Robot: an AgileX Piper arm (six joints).
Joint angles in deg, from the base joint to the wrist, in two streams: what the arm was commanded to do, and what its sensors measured. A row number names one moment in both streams.
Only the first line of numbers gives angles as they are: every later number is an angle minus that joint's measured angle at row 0.
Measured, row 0:
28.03, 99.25, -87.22, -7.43, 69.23, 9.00
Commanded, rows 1 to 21:
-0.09, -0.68, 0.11, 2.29, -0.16, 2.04
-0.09, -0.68, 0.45, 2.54, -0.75, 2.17
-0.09, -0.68, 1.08, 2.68, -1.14, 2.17
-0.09, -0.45, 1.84, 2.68, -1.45, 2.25
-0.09, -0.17, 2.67, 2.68, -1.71, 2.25
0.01, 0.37, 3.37, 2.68, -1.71, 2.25
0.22, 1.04, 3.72, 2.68, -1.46, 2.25
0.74, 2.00, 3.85, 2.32, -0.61, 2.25
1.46, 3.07, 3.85, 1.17, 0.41, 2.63
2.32, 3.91, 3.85, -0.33, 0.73, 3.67
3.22, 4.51, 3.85, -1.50, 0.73, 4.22
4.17, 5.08, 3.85, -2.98, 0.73, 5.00
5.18, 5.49, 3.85, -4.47, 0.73, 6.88
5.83, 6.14, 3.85, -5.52, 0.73, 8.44
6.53, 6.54, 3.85, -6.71, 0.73, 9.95
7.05, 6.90, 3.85, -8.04, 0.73, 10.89
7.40, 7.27, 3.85, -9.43, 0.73, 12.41
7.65, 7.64, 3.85, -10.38, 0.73, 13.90
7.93, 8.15, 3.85, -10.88, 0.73, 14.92
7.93, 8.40, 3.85, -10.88, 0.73, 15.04
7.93, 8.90, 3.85, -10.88, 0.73, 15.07
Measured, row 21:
7.57, 7.60, 3.84, -8.49, 0.40, 12.32
